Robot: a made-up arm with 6 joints.
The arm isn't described. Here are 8 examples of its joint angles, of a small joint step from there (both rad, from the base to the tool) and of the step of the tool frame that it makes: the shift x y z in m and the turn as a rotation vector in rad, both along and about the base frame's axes.
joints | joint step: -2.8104 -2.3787 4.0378 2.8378 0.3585 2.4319 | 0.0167 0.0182 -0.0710 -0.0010 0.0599 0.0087
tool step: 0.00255 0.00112 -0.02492 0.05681 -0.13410 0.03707
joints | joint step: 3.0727 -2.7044 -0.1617 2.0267 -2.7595 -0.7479 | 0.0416 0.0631 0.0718 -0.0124 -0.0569 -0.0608
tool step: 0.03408 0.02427 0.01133 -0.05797 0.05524 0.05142
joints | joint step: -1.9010 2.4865 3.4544 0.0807 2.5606 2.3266 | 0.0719 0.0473 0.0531 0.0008 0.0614 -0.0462
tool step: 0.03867 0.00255 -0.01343 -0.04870 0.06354 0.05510
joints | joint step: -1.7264 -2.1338 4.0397 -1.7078 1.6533 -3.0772 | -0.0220 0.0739 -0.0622 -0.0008 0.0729 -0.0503
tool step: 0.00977 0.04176 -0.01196 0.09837 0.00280 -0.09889
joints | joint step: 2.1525 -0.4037 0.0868 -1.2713 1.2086 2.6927 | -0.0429 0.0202 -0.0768 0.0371 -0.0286 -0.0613
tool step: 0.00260 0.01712 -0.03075 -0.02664 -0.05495 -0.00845
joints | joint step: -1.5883 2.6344 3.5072 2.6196 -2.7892 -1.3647 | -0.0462 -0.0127 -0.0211 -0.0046 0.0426 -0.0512
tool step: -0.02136 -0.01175 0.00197 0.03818 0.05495 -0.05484
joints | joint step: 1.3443 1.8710 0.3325 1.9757 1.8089 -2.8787 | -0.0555 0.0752 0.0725 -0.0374 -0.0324 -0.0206
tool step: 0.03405 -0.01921 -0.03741 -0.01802 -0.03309 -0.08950
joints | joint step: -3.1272 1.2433 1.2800 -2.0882 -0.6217 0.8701 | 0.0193 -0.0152 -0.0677 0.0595 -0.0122 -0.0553
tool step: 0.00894 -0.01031 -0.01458 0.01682 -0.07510 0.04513
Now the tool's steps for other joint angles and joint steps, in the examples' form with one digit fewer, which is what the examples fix.
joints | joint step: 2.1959 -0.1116 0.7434 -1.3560 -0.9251 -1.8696 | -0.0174 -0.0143 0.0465 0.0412 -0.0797 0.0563
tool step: 0.0197 -0.0123 0.0188 0.1375 -0.0432 -0.0182
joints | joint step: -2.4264 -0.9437 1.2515 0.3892 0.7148 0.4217 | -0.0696 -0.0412 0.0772 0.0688 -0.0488 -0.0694
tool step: 0.0747 -0.0057 -0.0534 -0.0304 0.0472 -0.0942
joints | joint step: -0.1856 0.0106 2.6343 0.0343 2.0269 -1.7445 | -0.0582 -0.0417 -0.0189 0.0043 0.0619 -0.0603
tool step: -0.0278 0.0253 -0.0079 -0.0162 -0.0812 -0.1225
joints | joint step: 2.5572 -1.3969 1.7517 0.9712 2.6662 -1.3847 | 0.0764 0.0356 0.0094 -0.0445 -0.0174 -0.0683
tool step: 0.0315 0.0638 0.0307 -0.0459 -0.0449 0.0719
